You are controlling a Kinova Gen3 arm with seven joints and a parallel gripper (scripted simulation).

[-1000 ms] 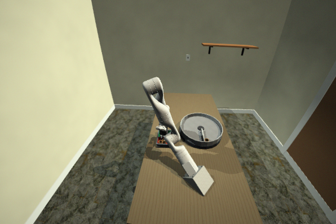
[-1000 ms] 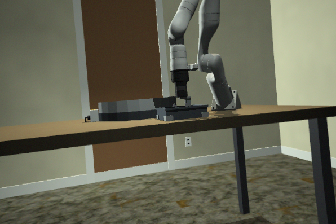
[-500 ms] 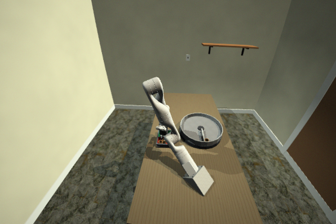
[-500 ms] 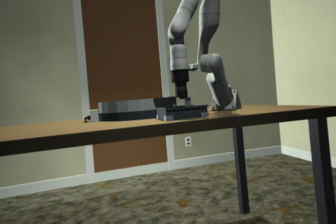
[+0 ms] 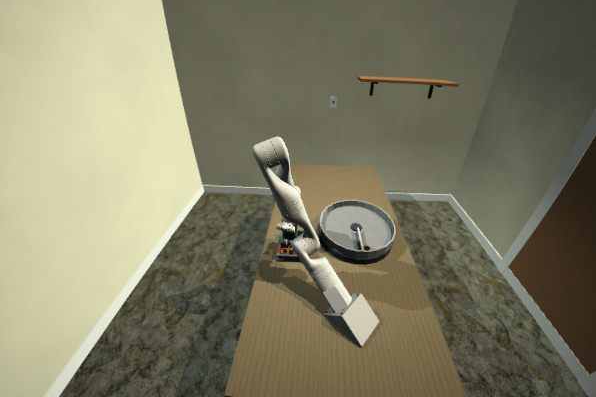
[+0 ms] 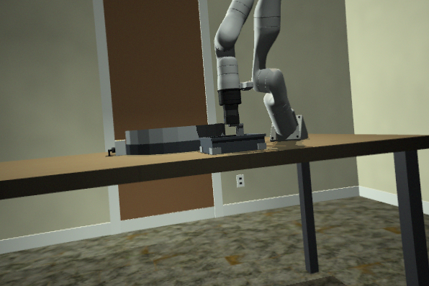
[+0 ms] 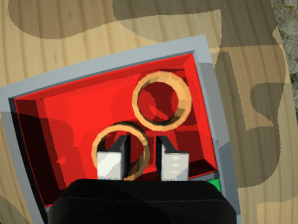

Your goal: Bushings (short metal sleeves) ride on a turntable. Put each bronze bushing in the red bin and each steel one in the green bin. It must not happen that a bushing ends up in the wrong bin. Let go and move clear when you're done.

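Right now the bin tray is 3 cm ahead of my hand, 1 cm to the right of it and 2 cm below it. The rest, counted from my hand: grey turntable: 21 cm ahead, 34 cm to the right, 1 cm above.
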